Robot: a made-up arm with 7 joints. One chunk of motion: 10 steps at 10 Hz.
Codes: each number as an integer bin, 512 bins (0 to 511) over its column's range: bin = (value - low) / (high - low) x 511, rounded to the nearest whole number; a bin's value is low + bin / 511 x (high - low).
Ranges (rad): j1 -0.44..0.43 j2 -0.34..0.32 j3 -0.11..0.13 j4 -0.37..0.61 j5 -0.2..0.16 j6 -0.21..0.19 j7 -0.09..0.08
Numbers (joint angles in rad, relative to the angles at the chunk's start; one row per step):
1: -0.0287 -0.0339 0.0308 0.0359 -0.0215 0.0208 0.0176
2: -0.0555 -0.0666 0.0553 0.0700 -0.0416 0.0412 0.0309
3: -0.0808 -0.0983 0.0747 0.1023 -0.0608 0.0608 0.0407
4: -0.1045 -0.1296 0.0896 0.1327 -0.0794 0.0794 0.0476
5: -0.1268 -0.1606 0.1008 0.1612 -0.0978 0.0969 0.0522
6: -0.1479 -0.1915 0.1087 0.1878 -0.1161 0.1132 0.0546
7: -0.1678 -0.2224 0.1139 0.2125 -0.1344 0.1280 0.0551
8: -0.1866 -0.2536 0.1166 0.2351 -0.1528 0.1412 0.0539
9: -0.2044 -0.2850 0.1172 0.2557 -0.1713 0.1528 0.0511
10: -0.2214 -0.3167 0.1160 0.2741 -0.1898 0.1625 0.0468
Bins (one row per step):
1: 242 237 300 212 253 295 323
2: 226 212 352 229 225 321 363
3: 211 187 393 246 198 346 393
4: 197 163 425 262 171 370 414
5: 184 139 449 277 145 392 427
6: 172 115 466 291 119 413 435
7: 160 91 477 304 93 432 436
8: 149 67 482 316 67 449 433
9: 138 43 484 326 41 463 424
10: 128 18 481 336 14 476 411

